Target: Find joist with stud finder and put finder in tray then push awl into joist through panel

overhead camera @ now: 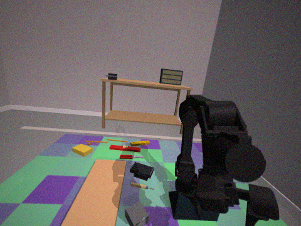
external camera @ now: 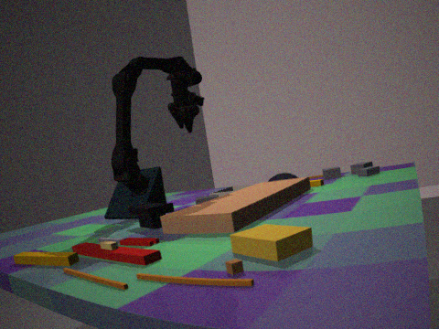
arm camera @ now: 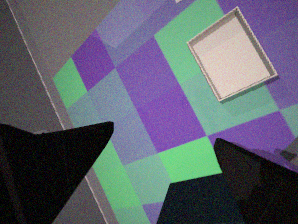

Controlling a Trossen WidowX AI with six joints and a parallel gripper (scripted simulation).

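The stud finder lies 44 cm to the right of my gripper tip, 25 cm below it and 12 cm ahead of it. The rest, counted from my gripper tip: yellow block (69 cm to the right, 53 cm ahead, 24 cm below); then awl (37 cm to the right, 25 cm below, 12 cm ahead).
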